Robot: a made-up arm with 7 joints.
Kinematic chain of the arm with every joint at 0, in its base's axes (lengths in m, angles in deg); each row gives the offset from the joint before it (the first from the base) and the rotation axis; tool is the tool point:
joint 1: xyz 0 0 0 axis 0 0.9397 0.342
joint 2: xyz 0 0 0 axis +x
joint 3: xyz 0 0 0 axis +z
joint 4: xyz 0.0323 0 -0.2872 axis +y
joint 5: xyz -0.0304 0 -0.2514 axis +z
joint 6: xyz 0 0 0 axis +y
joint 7: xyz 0 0 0 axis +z
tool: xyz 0 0 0
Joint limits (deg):
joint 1: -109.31..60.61
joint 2: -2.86..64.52
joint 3: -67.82..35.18
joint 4: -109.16..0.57
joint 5: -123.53..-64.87
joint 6: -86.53..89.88
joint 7: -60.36..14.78
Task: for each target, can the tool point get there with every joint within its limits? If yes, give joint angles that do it. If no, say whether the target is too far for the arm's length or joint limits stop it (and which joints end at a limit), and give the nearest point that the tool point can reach.
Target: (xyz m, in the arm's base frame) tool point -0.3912 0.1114 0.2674
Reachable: no: joint limits stop it (at a limit: joint 1, joint 2, joint 3, joint 4) | nearest point -0.0252 0.1819 0.3146 | short by 0.376 m
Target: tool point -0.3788 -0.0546 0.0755
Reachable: no: joint limits stop it (at a limit: joint 1, joint 4) | nearest point -0.4675 0.0449 -0.2631 | short by 0.364 m
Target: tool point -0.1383 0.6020 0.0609
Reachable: no: too far | nearest point -0.1752 0.4848 -0.1044 | short by 0.206 m
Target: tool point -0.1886 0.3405 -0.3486
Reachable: yes | joints 44.40 36.87 19.35 -44.39 -71.98 70.05 2.39
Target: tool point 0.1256 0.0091 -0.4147
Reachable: yes | joints 22.54 12.67 -19.06 -87.37 -69.37 12.67 -16.03
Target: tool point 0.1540 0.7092 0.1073
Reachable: no: too far | nearest point 0.2284 0.4648 -0.0545 | short by 0.302 m
